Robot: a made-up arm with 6 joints. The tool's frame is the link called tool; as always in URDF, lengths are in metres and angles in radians. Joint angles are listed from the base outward.
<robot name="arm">
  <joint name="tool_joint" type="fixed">
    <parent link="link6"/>
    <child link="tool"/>
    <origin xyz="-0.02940 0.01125 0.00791" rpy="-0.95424 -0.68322 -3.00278"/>
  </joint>
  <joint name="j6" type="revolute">
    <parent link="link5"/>
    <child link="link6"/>
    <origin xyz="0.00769 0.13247 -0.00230" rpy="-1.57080 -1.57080 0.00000"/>
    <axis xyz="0 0 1"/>
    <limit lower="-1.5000" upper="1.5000"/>
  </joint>
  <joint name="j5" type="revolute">
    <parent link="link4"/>
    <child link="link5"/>
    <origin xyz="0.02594 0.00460 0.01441" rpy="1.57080 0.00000 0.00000"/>
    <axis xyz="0 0 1"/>
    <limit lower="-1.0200" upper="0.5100"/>
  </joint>
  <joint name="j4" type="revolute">
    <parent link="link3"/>
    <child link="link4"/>
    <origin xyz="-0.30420 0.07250 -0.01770" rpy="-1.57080 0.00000 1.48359"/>
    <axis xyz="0 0 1"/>
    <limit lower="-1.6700" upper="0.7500"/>
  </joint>
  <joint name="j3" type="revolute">
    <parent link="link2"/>
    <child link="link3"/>
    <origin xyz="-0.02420 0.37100 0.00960" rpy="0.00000 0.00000 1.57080"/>
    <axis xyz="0 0 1"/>
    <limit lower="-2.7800" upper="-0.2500"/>
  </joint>
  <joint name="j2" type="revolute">
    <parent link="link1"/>
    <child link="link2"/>
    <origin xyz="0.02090 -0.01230 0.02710" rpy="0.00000 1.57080 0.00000"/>
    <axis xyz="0 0 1"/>
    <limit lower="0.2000" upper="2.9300"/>
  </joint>
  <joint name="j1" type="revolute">
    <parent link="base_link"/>
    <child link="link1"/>
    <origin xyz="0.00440 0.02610 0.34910" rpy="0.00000 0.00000 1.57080"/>
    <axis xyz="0 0 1"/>
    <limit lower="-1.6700" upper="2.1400"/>
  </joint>
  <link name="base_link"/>
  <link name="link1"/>
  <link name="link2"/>
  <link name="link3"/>
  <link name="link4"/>
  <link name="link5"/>
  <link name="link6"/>
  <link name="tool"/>
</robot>
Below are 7 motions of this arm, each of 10 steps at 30 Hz.
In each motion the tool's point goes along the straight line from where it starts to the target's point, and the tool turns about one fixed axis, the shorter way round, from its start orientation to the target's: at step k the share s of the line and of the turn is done. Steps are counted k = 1, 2, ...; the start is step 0. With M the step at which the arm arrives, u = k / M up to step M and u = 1 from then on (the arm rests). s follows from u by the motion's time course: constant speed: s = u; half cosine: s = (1 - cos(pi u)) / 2; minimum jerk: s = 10 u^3 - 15 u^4 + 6 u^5.
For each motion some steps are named. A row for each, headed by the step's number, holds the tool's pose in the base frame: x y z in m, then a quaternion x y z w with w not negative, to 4 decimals.
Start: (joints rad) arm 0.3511 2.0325 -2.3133 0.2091 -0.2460 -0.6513
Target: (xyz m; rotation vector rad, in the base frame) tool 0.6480 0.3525 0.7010 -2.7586 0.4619 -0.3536
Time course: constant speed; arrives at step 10
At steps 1, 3, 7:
1: 0.5621 0.2111 0.9553 -0.8505 0.2025 -0.3744 0.3090
3: 0.5812 0.2425 0.8988 -0.8840 0.1950 -0.3211 0.2782
7: 0.6194 0.3054 0.7858 -0.9377 0.1773 -0.2100 0.2125

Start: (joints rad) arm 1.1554 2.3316 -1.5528 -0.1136 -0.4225 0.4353
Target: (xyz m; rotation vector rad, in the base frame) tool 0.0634 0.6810 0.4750 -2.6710 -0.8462 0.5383
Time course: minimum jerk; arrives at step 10
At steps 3, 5, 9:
3: 0.2688 0.6790 0.4522 -0.9180 -0.0753 0.2787 0.2719
5: 0.1861 0.6798 0.4614 -0.9296 -0.1647 0.2438 0.2222
9: 0.0655 0.6810 0.4748 -0.9267 -0.2914 0.1877 0.1451

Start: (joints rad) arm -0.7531 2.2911 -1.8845 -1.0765 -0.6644 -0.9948
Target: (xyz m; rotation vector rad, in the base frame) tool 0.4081 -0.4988 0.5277 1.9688 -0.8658 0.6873
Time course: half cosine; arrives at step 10
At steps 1, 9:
1: 0.6037 -0.3627 0.6267 0.7173 -0.2190 0.3660 0.5510
9: 0.4130 -0.4954 0.5302 0.7869 -0.3436 0.2776 0.4310

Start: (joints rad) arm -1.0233 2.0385 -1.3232 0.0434 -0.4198 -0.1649
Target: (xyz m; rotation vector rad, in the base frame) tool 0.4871 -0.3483 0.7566 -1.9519 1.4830 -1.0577
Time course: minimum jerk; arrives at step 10
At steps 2, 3, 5, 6, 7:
2: 0.3287 -0.5283 0.5685 -0.5486 0.7980 -0.1642 0.1879
3: 0.3464 -0.5082 0.5895 -0.5712 0.7743 -0.1907 0.1945
5: 0.4030 -0.4438 0.6568 -0.6363 0.6893 -0.2729 0.2133
6: 0.4337 -0.4089 0.6932 -0.6667 0.6378 -0.3155 0.2218
7: 0.4597 -0.3795 0.7240 -0.6896 0.5915 -0.3501 0.2281

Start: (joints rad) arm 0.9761 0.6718 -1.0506 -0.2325 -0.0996 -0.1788
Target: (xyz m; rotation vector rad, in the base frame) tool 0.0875 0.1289 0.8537 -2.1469 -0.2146 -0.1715
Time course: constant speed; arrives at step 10
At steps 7, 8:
7: 0.0802 0.1212 0.8785 -0.8755 -0.0908 -0.1259 0.4577
8: 0.0826 0.1238 0.8703 -0.8759 -0.0897 -0.1073 0.4618

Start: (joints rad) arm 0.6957 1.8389 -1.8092 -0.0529 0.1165 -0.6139
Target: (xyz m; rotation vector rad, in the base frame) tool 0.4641 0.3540 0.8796 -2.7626 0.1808 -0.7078
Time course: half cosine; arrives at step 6
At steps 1, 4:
1: 0.4670 0.3972 0.8468 -0.9764 0.0355 -0.1880 0.1002
4: 0.4649 0.3656 0.8708 -0.9628 0.0554 -0.2300 0.1305

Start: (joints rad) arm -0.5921 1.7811 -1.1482 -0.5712 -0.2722 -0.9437
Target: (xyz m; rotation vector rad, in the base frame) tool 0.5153 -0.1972 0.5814 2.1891 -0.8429 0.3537
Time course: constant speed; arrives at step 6
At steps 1, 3, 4, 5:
1: 0.5081 -0.2380 0.6130 0.8344 -0.3749 0.1373 0.3801
3: 0.5110 -0.2217 0.6003 0.8430 -0.3568 0.1377 0.3782
4: 0.5124 -0.2135 0.5940 0.8472 -0.3477 0.1379 0.3773
5: 0.5139 -0.2054 0.5877 0.8513 -0.3385 0.1381 0.3763

